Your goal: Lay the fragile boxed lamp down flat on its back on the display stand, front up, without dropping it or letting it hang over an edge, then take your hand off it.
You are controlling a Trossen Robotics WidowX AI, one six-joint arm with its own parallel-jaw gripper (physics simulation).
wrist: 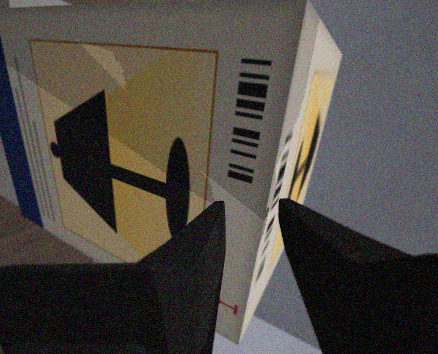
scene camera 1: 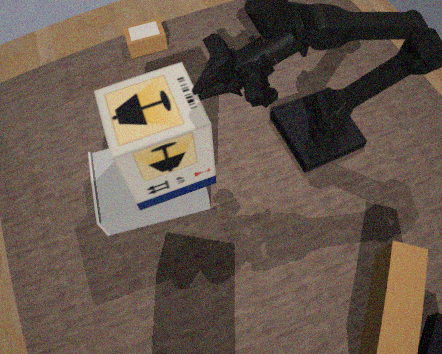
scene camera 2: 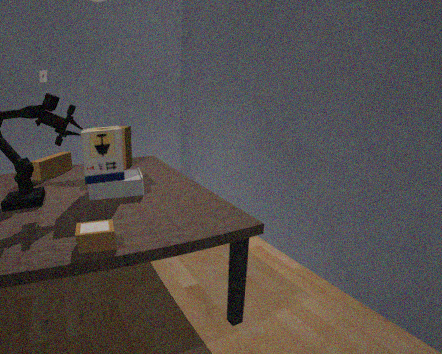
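Pixels of known places: gripper, fingertip midpoint: (wrist: 251,209) (scene camera 1: 195,95); arm's base, origin of the base link: (scene camera 1: 323,135) (scene camera 2: 26,192).
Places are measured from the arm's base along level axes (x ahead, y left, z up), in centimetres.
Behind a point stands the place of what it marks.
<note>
The white boxed lamp (scene camera 1: 167,150) {x 38.9, y 6.4, z 22.5 cm} (scene camera 2: 104,155) {x 41.1, y -9.9, z 15.3 cm} (wrist: 200,125) {x 30.7, y 1.4, z 22.5 cm} stands upright on the grey-white display stand (scene camera 1: 107,220) {x 56.0, y 7.0, z 3.7 cm} (scene camera 2: 131,185) {x 52.1, y -11.5, z 1.3 cm}, at the stand's arm-side end. Its dark blue band is at the bottom; the lamp picture on the side seen in scene camera 2 is upside down. My gripper (scene camera 1: 196,93) {x 31.1, y -1.8, z 25.3 cm} (scene camera 2: 81,131) {x 31.1, y -1.8, z 25.3 cm} (wrist: 251,209) {x 31.1, y -1.8, z 25.3 cm} is at the box's upper edge on the arm's side, near a barcode. Its fingers are partly open, a narrow gap apart, and nothing is held. I cannot tell whether a tip touches the box. The box hides part of the stand.
A small tan box with a white top (scene camera 1: 146,40) {x 35.7, y -48.2, z 2.0 cm} (scene camera 2: 95,236) {x 35.7, y -57.1, z 1.4 cm} lies near one table edge. A long tan block (scene camera 1: 402,300) {x 4.6, y 43.9, z 7.3 cm} (scene camera 2: 52,166) {x 7.0, y 41.2, z 2.2 cm} lies beyond the arm base (scene camera 1: 317,132) {x 3.4, y 1.3, z 4.6 cm} (scene camera 2: 22,199) {x 1.5, y -12.8, z 0.6 cm}. Another tan upright shape (scene camera 2: 128,147) {x 56.7, y 44.8, z 8.6 cm} shows behind the lamp box.
</note>
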